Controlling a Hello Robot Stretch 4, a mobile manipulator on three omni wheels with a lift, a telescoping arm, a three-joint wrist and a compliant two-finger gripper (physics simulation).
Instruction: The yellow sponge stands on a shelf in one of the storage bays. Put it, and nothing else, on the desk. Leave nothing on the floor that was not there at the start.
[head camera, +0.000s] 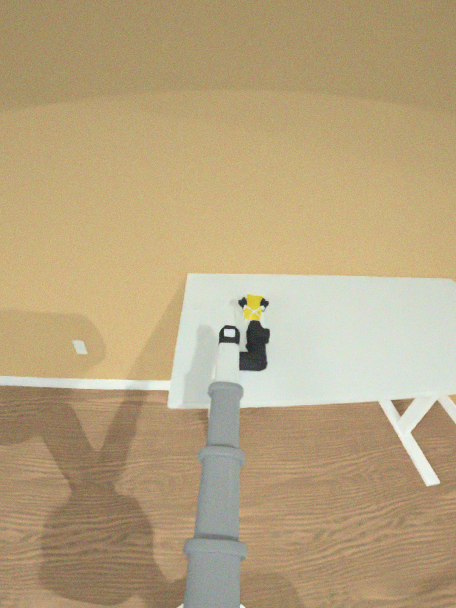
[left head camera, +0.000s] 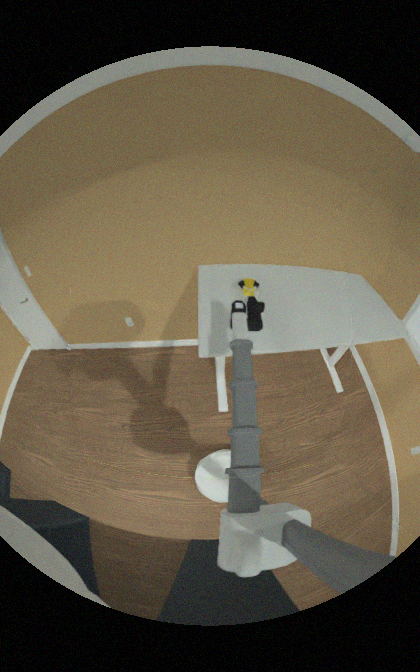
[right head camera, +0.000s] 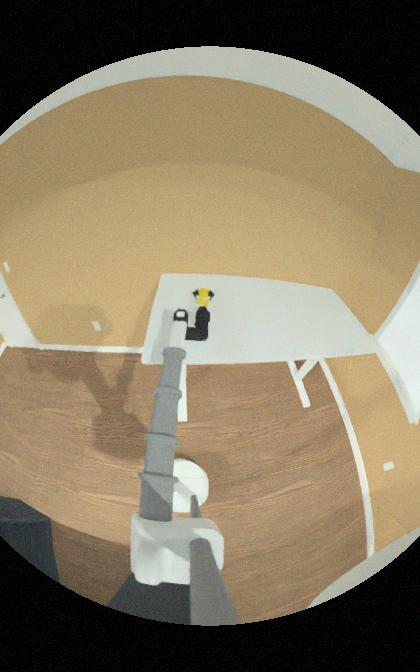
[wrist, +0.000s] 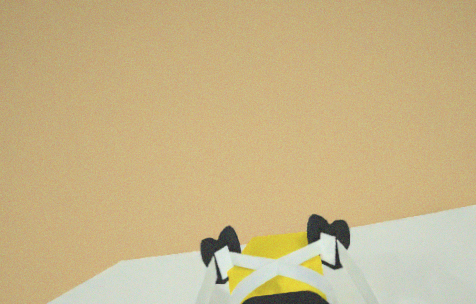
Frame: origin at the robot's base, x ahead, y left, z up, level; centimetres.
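Seen in the pictures: gripper, fingertip midpoint: (head camera: 253, 299) (wrist: 274, 237).
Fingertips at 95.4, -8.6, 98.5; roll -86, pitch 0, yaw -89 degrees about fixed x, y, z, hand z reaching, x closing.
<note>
A point is followed by its place in that frame, as x, y, z.
The yellow sponge (head camera: 254, 301) {95.1, -9.1, 97.8} (left head camera: 249, 284) (right head camera: 203, 293) (wrist: 275, 245) {95.4, -8.6, 97.8} is held between the two black fingertips of my gripper (head camera: 254, 303) {95.4, -8.6, 98.5} (left head camera: 249, 285) (right head camera: 203, 294) (wrist: 274, 237) {95.4, -8.6, 98.5}. The gripper is shut on it, with one fingertip on each side. Sponge and gripper are over the left part of the white desk (head camera: 350, 340) {81.2, -44.4, 92.2} (left head camera: 300, 315) (right head camera: 270, 320) (wrist: 415, 255) {105.9, -24.5, 92.2}, toward its wall side. The height between the sponge and the desk top cannot be told exactly. The sponge's underside is hidden. The storage bays do not show.
The telescoping arm (head camera: 220, 495) {24.6, -0.4, 107.3} (left head camera: 245, 410) (right head camera: 162, 415) reaches out over the desk's front edge. The tan wall (head camera: 225, 190) {131.3, 5.4, 132.2} stands behind the desk. White desk legs (head camera: 412, 445) (left head camera: 222, 385) (right head camera: 300, 385) stand below. A round white object (left head camera: 212, 475) (right head camera: 195, 485) is on the floor under the arm.
</note>
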